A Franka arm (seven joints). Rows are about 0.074 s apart.
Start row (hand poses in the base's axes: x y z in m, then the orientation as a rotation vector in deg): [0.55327 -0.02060 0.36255 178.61 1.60 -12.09]
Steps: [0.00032 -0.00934 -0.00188 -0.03 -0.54 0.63]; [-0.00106 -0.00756 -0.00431 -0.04 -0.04 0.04]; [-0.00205 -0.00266 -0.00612 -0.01 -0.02 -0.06]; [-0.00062 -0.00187 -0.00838 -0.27 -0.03 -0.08]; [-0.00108 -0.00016 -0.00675 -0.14 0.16 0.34]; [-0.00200 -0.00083 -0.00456 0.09 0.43 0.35]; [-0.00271 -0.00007 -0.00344 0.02 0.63 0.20]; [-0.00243 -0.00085 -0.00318 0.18 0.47 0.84]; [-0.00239 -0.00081 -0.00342 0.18 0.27 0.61]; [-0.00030 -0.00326 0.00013 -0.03 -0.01 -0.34]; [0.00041 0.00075 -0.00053 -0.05 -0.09 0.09]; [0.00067 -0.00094 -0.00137 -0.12 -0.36 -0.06]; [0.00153 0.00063 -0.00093 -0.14 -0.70 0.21]
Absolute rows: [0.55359 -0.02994 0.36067 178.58 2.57 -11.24]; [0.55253 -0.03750 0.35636 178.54 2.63 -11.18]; [0.55048 -0.04016 0.35024 178.54 2.54 -11.15]; [0.54986 -0.04203 0.34186 178.28 2.39 -11.09]; [0.54878 -0.04219 0.33511 178.10 2.91 -11.33]; [0.54678 -0.04302 0.33055 178.12 3.47 -11.99]; [0.54407 -0.04309 0.32711 178.06 3.80 -12.97]; [0.54164 -0.04394 0.32393 178.10 5.14 -13.69]; [0.53925 -0.04475 0.32051 178.18 6.12 -14.10]; [0.53895 -0.04801 0.32064 178.19 5.59 -14.09]; [0.53936 -0.04726 0.32011 178.14 5.72 -13.95]; [0.54003 -0.04820 0.31874 178.06 5.60 -13.39]; [0.54156 -0.04757 0.31781 177.95 5.89 -12.29]
